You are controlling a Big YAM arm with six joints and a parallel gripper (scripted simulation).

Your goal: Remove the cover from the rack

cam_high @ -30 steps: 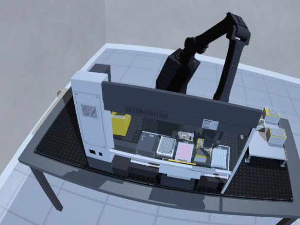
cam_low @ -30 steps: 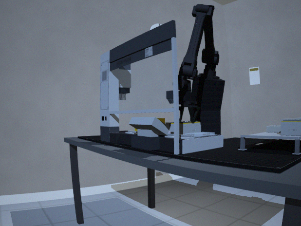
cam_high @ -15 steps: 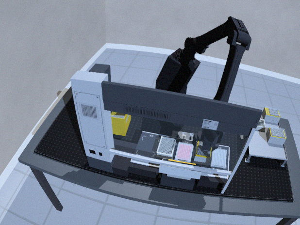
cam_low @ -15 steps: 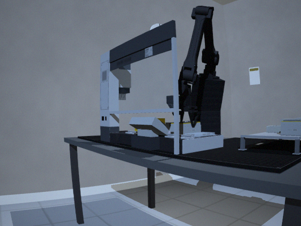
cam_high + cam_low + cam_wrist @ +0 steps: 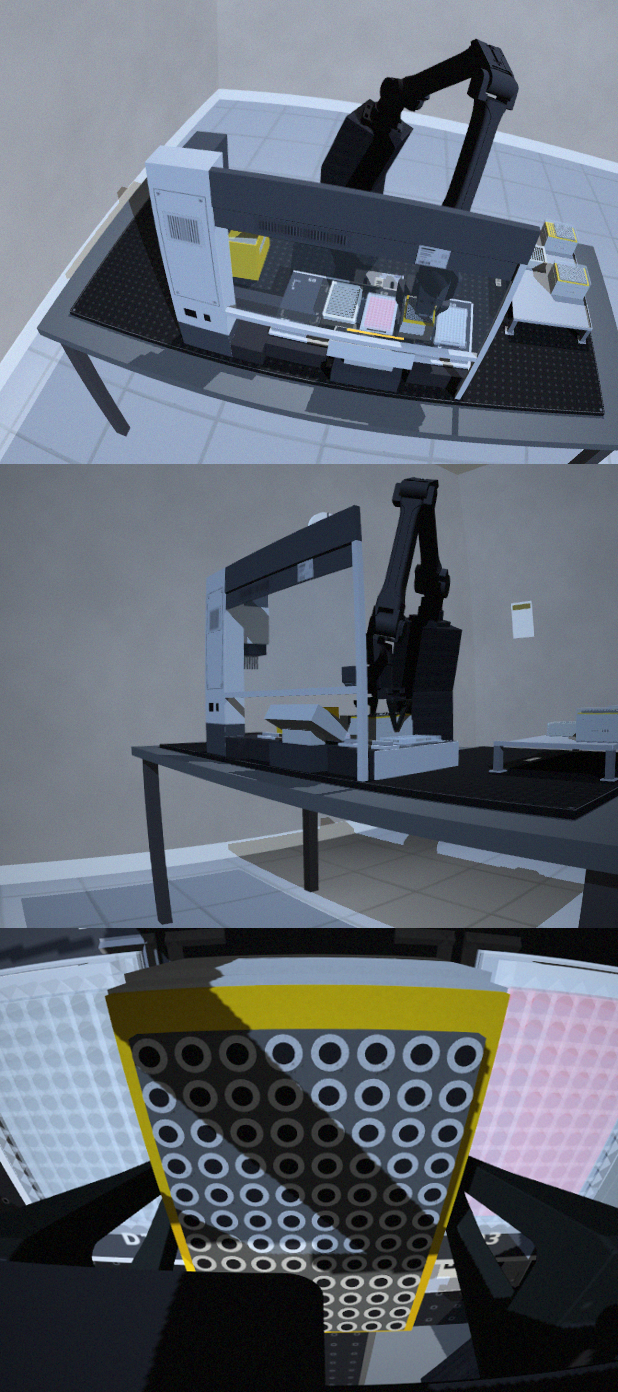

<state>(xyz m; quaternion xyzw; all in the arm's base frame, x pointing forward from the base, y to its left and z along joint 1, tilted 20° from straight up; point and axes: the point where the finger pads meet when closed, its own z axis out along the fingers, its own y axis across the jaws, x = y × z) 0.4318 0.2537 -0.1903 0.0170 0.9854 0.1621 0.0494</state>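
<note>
Now: hand 1 cm to the right of the tip rack, 1 cm below it and 1 cm short of it. Also, from my hand: pink plate: 10 cm to the right, 3 cm below; then reservoir W06: 20 cm to the right, 3 cm below; then clear plate: 10 cm to the left, 3 cm below, 1 cm ahead.
</note>
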